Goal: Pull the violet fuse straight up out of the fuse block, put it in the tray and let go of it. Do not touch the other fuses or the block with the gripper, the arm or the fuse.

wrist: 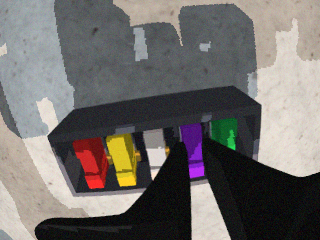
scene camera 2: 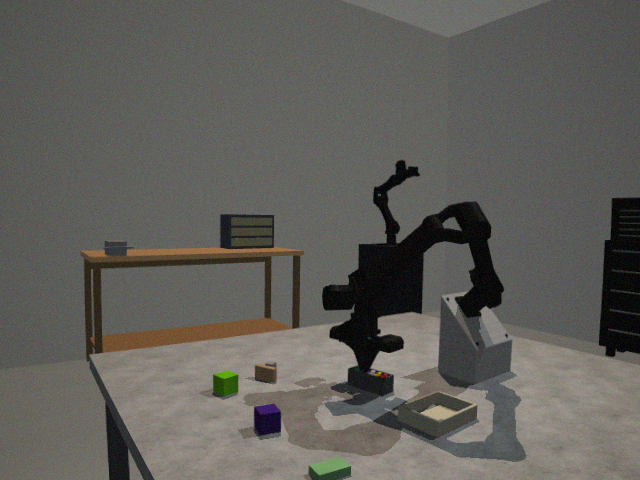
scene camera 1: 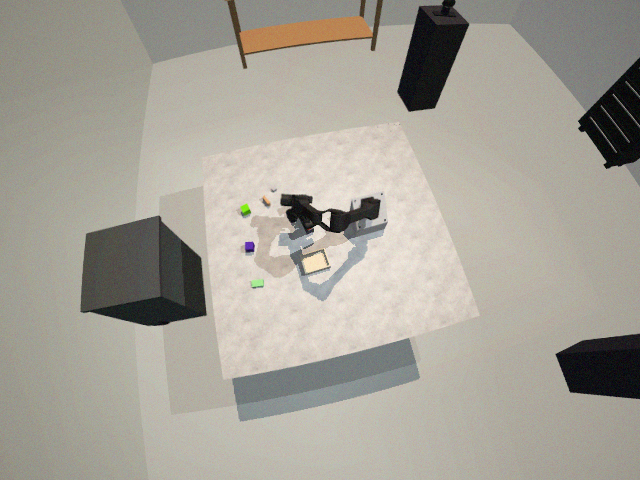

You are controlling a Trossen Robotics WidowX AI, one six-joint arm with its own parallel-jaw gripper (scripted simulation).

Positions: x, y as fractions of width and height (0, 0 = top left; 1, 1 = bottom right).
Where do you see a tan tray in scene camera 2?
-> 0.68, 0.86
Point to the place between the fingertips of my gripper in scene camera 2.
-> At 0.57, 0.78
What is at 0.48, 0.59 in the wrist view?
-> A white fuse.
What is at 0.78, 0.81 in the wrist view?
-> My gripper.
